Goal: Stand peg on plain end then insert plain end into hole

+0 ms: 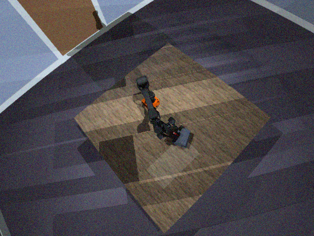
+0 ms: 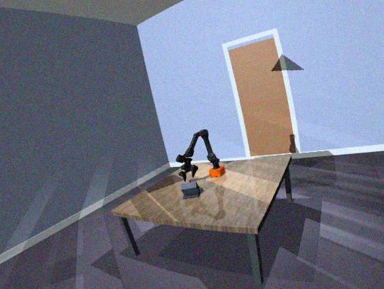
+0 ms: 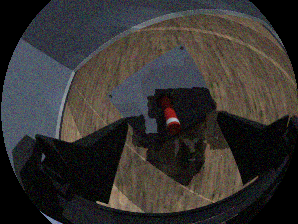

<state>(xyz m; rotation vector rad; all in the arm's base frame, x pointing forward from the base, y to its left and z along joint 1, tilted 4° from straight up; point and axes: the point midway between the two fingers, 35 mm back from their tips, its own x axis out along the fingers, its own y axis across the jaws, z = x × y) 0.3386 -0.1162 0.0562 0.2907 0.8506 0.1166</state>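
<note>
My gripper tip is now 10 mm short of the red peg, 10 mm to the right of it and 20 mm above it. From my gripper tip the other things lie so: sloped panel (60 mm ahead, 30 mm to the left, 60 mm below).
</note>
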